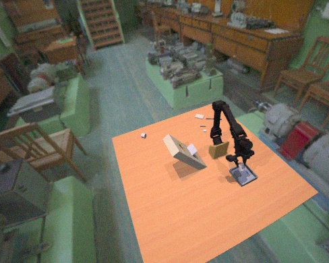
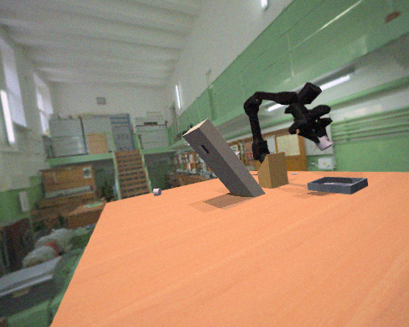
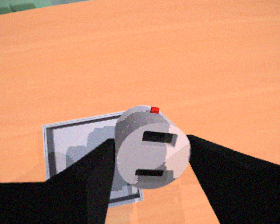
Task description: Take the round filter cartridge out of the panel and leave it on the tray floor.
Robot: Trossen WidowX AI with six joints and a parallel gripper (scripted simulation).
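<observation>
Right now my gripper tip is 19 cm above the shallow tray, 8 cm past it and 1 cm to the left of it. From my gripper tip the other things lie so: white object (78 cm to the right, 53 cm ahead, 18 cm below); then round white filter cartridge (right at my gripper tip).
</observation>
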